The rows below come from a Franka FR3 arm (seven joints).
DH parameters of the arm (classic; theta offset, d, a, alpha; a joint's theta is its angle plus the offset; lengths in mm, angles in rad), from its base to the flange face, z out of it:
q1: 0 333 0 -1.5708
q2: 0 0 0 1.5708
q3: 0 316 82.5 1.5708
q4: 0 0 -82.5 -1.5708
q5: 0 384 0 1.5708
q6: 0 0 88 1.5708
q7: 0 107 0 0
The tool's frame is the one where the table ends.
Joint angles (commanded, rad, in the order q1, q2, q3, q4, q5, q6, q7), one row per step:
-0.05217, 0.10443, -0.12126, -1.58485, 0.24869, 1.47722, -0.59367
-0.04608, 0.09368, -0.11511, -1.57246, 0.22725, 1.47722, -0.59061
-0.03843, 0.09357, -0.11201, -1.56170, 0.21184, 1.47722, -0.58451
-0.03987, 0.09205, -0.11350, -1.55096, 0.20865, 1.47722, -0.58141
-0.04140, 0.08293, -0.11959, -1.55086, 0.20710, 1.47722, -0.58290
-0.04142, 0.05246, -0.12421, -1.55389, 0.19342, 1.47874, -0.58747
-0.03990, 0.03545, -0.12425, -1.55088, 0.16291, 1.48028, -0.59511
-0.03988, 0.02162, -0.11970, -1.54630, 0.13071, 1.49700, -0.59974
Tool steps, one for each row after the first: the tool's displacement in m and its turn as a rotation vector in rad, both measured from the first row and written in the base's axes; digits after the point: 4 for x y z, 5 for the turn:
-0.0012, 0.0044, 0.0112, -0.02347, -0.01865, 0.01170
-0.0001, 0.0087, 0.0158, -0.04088, -0.02557, 0.01814
0.0000, 0.0067, 0.0215, -0.04644, -0.03636, 0.01243
-0.0027, 0.0024, 0.0267, -0.04886, -0.04548, 0.00621
-0.0111, -0.0013, 0.0423, -0.06328, -0.07309, 0.00602
-0.0159, -0.0038, 0.0526, -0.09385, -0.09118, 0.01606
-0.0180, -0.0052, 0.0631, -0.12910, -0.12143, 0.02321

